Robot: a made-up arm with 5 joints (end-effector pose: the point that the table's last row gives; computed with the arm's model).
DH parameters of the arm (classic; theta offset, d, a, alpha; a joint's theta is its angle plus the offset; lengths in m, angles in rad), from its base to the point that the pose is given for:
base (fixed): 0 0 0.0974 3.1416
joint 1: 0 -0.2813 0.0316 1.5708
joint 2: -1.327 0 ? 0
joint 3: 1.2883 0 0.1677 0
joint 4: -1.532 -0.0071 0 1.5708
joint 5: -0.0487 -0.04 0 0
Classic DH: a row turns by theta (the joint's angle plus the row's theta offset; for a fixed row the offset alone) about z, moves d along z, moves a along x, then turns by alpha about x.
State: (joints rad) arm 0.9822 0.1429 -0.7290 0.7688 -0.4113
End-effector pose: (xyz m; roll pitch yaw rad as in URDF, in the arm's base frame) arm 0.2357 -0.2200 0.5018 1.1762 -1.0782 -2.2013
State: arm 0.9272 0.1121 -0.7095 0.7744 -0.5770
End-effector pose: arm 0.2445 -0.2080 0.5051 1.2742 -0.9238 -2.2588
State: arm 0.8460 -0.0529 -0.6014 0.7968 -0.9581
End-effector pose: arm 0.2424 -0.1745 0.5202 1.4025 -0.5576 -2.3271
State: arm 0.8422 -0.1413 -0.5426 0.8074 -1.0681
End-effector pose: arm 0.2329 -0.1625 0.5265 1.4334 -0.4503 -2.3529
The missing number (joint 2, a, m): 0.14
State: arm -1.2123 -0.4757 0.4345 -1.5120 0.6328
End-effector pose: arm 0.1627 0.1542 0.4709 -3.1318 -0.0148 -2.5135
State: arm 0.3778 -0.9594 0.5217 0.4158 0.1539
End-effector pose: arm 0.2145 -0.0541 0.4647 -1.7756 -1.4634 1.3966
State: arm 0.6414 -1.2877 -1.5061 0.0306 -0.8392
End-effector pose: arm -0.1363 0.1656 0.4175 -2.0445 0.6266 -2.5042
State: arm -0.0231 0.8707 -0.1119 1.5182 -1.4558
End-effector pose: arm 0.3549 -0.0012 0.2020 -0.7052 0.0430 -1.4972
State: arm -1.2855 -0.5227 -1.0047 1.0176 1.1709
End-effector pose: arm 0.1123 0.0256 0.6031 -2.1261 -0.3883 3.0870
